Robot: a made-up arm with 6 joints.
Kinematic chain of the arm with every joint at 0, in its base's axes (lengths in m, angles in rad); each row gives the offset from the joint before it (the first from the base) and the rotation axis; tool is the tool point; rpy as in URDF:
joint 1: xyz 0 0 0.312 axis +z
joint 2: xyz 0 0 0 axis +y
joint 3: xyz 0.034 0 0.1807 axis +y
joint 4: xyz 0.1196 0 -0.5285 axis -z
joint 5: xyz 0 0 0 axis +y
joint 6: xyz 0.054 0 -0.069 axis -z
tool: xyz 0 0 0 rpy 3.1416 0 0
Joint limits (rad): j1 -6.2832..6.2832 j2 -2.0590..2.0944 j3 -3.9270..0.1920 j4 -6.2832..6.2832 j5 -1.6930..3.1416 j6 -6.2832..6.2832
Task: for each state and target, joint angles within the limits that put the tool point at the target. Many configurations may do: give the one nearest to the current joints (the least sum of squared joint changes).
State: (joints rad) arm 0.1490 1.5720 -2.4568 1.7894 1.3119 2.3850
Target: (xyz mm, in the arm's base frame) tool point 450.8 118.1 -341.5
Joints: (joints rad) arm 0.2031 2.0944 -2.4371 1.8828 0.9654 2.3850
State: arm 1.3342 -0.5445 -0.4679 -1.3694 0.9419 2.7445
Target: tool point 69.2 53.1 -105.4
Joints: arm 1.2995 -0.1242 0.1920 -1.1955 1.3628 2.7445
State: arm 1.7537 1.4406 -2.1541 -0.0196 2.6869 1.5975
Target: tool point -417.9 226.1 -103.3
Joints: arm 2.6260 1.5013 -2.0540 0.1198 2.7050 1.5975
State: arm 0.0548 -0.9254 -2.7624 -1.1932 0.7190 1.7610
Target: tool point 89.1 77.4 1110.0
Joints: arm 0.5690 -0.2328 -2.5047 -1.2035 0.4522 1.7610
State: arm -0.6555 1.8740 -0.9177 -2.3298 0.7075 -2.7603
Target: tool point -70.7 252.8 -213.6
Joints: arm -1.2666 1.7906 -0.8497 -2.3143 0.5354 -2.7603
